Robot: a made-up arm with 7 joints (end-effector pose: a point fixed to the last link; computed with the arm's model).
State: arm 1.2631 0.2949 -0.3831 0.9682 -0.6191 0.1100 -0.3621
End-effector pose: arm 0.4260 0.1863 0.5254 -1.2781 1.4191 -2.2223
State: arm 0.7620 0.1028 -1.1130 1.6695 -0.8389 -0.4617 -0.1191
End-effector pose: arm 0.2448 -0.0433 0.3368 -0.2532 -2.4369 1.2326
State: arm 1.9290 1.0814 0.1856 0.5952 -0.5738 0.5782 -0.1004
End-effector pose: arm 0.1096 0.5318 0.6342 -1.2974 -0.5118 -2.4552
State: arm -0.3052 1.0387 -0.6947 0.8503 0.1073 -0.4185 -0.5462
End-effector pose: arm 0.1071 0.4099 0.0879 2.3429 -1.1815 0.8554
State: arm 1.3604 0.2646 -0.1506 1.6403 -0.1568 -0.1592 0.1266
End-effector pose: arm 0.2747 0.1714 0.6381 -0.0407 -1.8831 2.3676
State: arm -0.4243 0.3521 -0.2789 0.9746 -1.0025 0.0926 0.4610
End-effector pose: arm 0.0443 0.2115 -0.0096 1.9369 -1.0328 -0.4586
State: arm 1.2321 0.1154 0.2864 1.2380 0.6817 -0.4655 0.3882
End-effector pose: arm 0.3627 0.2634 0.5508 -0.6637 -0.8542 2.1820
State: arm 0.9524 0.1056 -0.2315 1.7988 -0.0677 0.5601 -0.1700
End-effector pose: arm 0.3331 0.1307 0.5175 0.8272 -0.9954 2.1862
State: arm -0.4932 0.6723 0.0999 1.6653 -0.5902 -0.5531 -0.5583
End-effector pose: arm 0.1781 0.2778 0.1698 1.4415 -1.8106 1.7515
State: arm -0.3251 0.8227 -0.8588 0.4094 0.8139 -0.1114 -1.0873
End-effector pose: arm 0.0019 0.4570 0.0668 -2.5547 0.2331 -0.7076
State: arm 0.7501 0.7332 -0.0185 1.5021 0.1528 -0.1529 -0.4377
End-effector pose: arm 0.3290 0.3237 0.4815 0.7673 -1.0800 2.8033
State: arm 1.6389 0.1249 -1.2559 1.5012 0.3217 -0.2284 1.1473
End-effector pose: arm 0.2703 -0.0140 0.5279 0.1406 -2.5327 -0.3166
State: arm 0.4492 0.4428 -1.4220 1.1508 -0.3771 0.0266 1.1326
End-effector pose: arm 0.2038 0.1128 0.0993 1.0412 -1.4438 -1.0209
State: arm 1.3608 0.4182 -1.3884 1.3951 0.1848 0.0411 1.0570
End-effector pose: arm 0.3415 0.0688 0.4085 0.9479 -2.0302 -0.2582
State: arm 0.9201 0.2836 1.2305 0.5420 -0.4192 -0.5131 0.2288
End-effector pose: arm 0.3539 0.3911 0.2751 0.9739 -0.0279 2.5946
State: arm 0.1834 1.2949 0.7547 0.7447 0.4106 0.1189 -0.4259
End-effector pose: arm 0.1416 0.5690 0.4474 -1.3620 -0.2347 -2.2502
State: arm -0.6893 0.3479 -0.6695 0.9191 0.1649 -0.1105 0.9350
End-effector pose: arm -0.1087 0.1624 0.0173 0.9945 0.0396 -0.3096
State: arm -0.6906 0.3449 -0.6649 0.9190 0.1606 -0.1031 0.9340
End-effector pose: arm -0.1089 0.1618 0.0171 0.9990 0.0443 -0.3120
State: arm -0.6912 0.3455 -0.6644 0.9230 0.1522 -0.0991 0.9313
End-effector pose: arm -0.1086 0.1615 0.0172 1.0024 0.0386 -0.3177
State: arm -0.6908 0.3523 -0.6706 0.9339 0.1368 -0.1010 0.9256
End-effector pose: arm -0.1076 0.1616 0.0178 1.0041 0.0151 -0.3284
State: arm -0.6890 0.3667 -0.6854 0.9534 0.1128 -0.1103 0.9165
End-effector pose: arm -0.1058 0.1620 0.0191 1.0023 -0.0302 -0.3454
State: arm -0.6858 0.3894 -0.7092 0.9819 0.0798 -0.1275 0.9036
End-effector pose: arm -0.1034 0.1629 0.0212 0.9955 -0.0979 -0.3684
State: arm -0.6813 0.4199 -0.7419 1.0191 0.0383 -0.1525 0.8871
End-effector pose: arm -0.1008 0.1641 0.0244 0.9809 -0.1860 -0.3965
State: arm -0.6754 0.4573 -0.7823 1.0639 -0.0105 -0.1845 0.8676
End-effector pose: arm -0.0981 0.1654 0.0286 0.9559 -0.2901 -0.4279
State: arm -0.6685 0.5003 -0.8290 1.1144 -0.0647 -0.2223 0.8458
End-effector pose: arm -0.0961 0.1668 0.0340 0.9185 -0.4037 -0.4608
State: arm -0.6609 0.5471 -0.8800 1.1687 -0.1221 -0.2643 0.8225
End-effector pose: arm -0.0949 0.1684 0.0406 0.8681 -0.5197 -0.4929
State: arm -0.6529 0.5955 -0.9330 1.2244 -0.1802 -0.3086 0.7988
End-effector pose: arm -0.0948 0.1702 0.0481 0.8059 -0.6310 -0.5223
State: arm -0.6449 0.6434 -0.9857 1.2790 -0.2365 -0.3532 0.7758
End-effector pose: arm -0.0958 0.1721 0.0562 0.7352 -0.7314 -0.5477
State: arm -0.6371 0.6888 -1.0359 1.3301 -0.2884 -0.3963 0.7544
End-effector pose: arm -0.0975 0.1742 0.0646 0.6607 -0.8167 -0.5680
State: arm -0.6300 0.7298 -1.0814 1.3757 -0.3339 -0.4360 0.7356
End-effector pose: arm -0.0997 0.1765 0.0726 0.5879 -0.8848 -0.5833
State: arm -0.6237 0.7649 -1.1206 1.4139 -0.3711 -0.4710 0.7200
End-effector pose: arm -0.1019 0.1787 0.0799 0.5220 -0.9355 -0.5937
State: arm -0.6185 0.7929 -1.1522 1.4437 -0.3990 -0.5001 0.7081
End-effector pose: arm -0.1040 0.1808 0.0860 0.4670 -0.9704 -0.6000
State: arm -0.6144 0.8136 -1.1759 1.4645 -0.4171 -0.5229 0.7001
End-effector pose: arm -0.1056 0.1825 0.0905 0.4251 -0.9914 -0.6033
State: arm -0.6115 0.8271 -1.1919 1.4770 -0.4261 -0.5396 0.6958
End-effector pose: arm -0.1067 0.1839 0.0935 0.3966 -1.0015 -0.6043
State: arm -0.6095 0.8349 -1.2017 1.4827 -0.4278 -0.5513 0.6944
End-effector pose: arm -0.1074 0.1849 0.0952 0.3792 -1.0038 -0.6038
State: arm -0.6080 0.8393 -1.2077 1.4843 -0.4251 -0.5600 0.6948
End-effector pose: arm -0.1079 0.1858 0.0961 0.3687 -1.0017 -0.6025
